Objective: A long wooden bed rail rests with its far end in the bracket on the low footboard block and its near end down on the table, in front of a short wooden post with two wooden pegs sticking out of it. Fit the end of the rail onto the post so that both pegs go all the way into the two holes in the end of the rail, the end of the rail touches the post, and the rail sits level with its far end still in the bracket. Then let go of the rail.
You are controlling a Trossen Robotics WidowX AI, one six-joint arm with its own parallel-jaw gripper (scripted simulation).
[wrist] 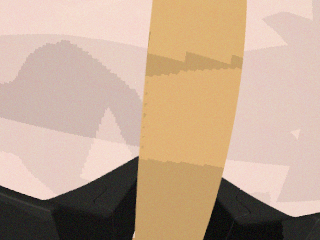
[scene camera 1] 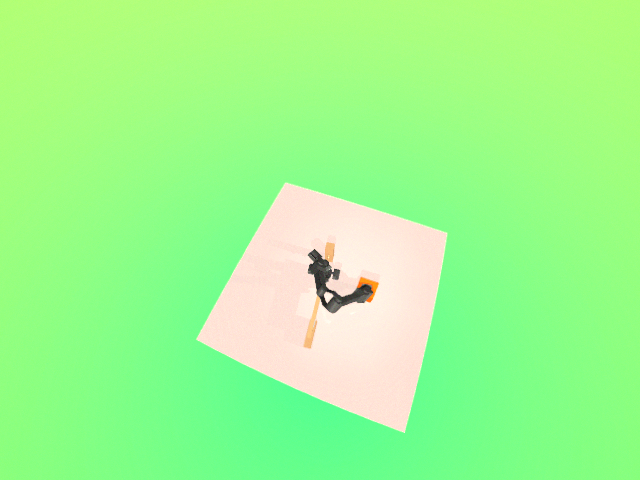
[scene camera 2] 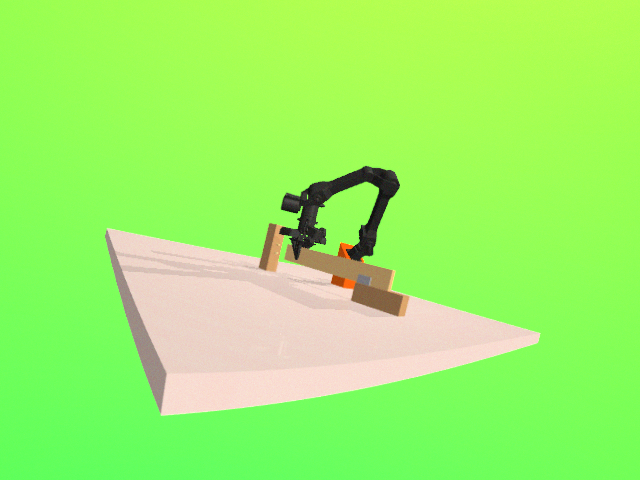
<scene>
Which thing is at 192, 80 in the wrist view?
A wooden rail.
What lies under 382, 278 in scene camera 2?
A wooden rail.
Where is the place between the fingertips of my gripper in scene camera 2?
At 298, 260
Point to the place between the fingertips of my gripper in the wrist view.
At 166, 167
</scene>
